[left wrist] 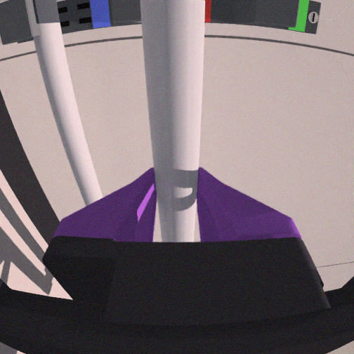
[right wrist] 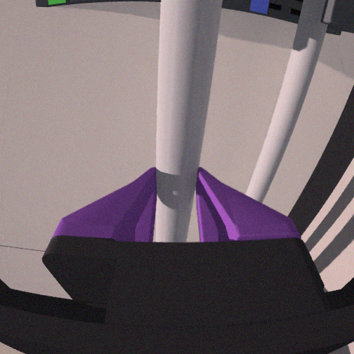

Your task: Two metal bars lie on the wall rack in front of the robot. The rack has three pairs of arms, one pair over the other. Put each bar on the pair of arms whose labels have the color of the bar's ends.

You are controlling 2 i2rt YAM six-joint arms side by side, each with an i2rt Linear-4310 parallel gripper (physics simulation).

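A smooth light-grey metal bar (left wrist: 173, 100) (right wrist: 186, 90) runs up from between the purple fingers in both wrist views. It looks like the same bar in both. My left gripper (left wrist: 176, 175) is shut on it, and my right gripper (right wrist: 176, 175) is shut on it too. The second metal bar (left wrist: 67, 112) (right wrist: 287, 115) lies apart from the held one, at the left in the left wrist view and at the right in the right wrist view. The colored ends of the bars do not show.
A dark strip (left wrist: 255, 15) (right wrist: 150, 6) crosses the top of both views. It carries a blue label (left wrist: 100, 13) (right wrist: 259, 6), a red label (left wrist: 208, 11) and a green label (left wrist: 302, 15) (right wrist: 56, 1). Dark shadows fall beside the second bar.
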